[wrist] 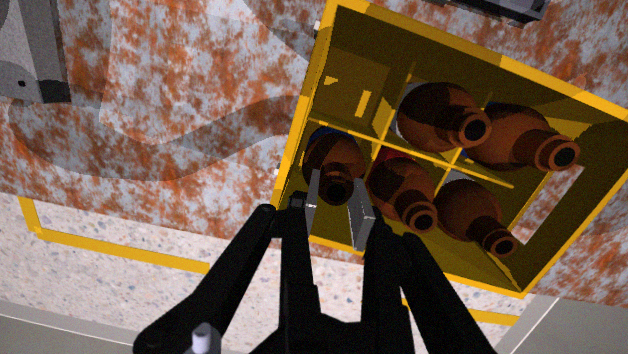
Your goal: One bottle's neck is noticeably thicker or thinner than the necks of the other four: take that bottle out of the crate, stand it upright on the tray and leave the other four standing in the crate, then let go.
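Frame: origin at the arm's base, x right, y ahead, z up, level; metres.
Where they show: gripper, fingertip midpoint: (334, 187).
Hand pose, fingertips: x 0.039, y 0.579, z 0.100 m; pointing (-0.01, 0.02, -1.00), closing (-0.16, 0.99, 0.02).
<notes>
Each offset is from my fingertips to the top centre of the thing. "pt": to the spot under its first point.
Five brown bottles stand in the yellow crate @[pt dx -0.148, dy +0.108, dz +0.033 m] (560, 75). My gripper (334, 187) is shut on the neck of the blue-labelled bottle @[dx -0.004, dy -0.001, dz +0.021 m] (332, 152) in the front left compartment. Beside it are a red-labelled bottle @[dx -0.007, dy +0.086, dz +0.021 m] (400, 180) in the front middle and a white-labelled bottle @[dx -0.011, dy +0.175, dz +0.021 m] (467, 205) at front right. Behind them stand another white-labelled bottle @[dx -0.096, dy +0.081, dz +0.021 m] (430, 117) and a blue-labelled bottle @[dx -0.106, dy +0.164, dz +0.021 m] (510, 132). The held neck is partly hidden between the finger pads. I cannot tell neck thickness surely from this angle. The tray cannot be made out for certain.
The back left compartment holds no bottle. Thin yellow dividers @[pt dx -0.042, dy +0.001, dz -0.075 m] (345, 133) separate the bottles. A dark-edged object @[pt dx -0.245, dy +0.143, dz -0.117 m] (520, 12) is cut off at the top edge. A grey block-like object (30, 55) stands at upper left. Yellow tape (125, 254) marks the speckled surface in front.
</notes>
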